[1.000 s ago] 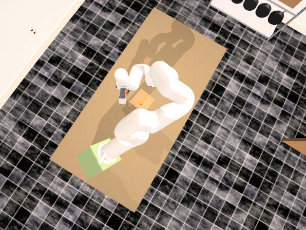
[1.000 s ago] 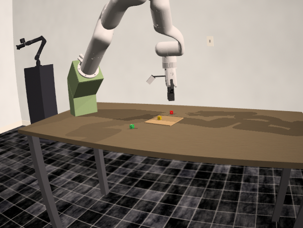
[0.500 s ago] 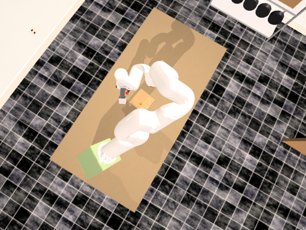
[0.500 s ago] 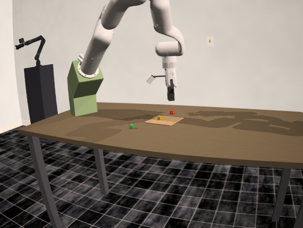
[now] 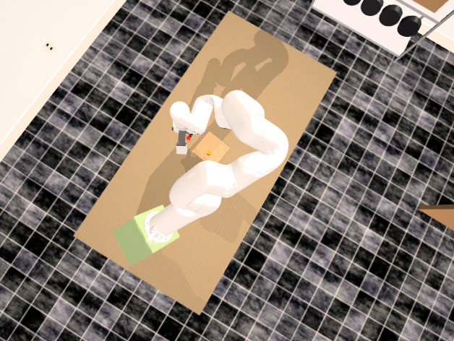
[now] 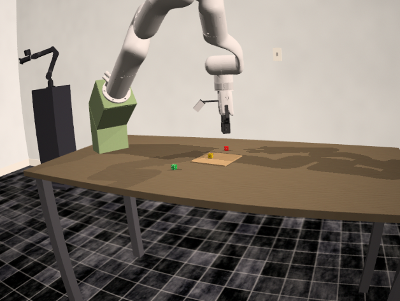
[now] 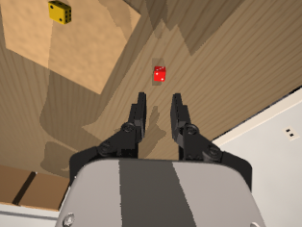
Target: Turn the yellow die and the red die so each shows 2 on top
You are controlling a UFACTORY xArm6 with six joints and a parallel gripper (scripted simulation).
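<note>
Now: hand 8 cm above the red die. Also, from my hand: green die: 27 cm to the right, 13 cm behind, 8 cm below; then tan mat: 13 cm to the right, 9 cm below, 1 cm behind; then yellow die: 13 cm to the right, 8 cm below, 4 cm behind.
</note>
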